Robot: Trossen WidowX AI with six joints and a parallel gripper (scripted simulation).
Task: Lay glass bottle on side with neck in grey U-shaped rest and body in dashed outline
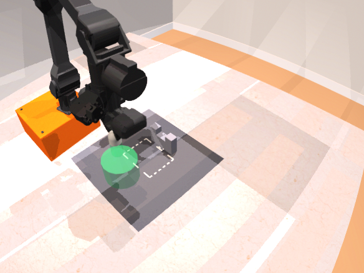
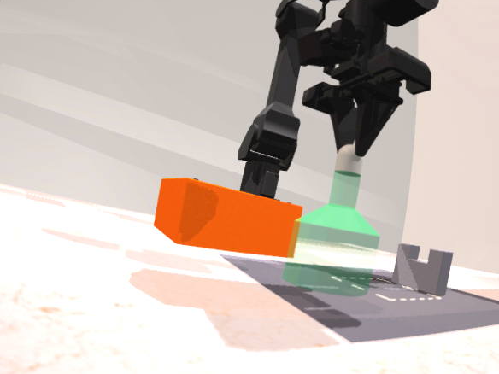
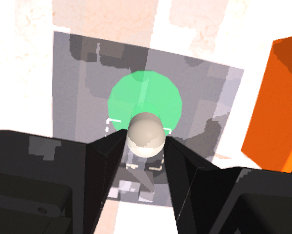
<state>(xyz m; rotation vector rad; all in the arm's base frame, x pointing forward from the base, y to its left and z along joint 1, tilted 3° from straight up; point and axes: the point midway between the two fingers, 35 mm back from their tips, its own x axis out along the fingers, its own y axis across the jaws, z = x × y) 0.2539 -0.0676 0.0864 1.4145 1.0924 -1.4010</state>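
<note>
Now: gripper tip 5 cm above the green glass bottle. From my gripper tip the other things lie so: dark grey mat: 15 cm below, 7 cm to the left, 2 cm ahead.
</note>
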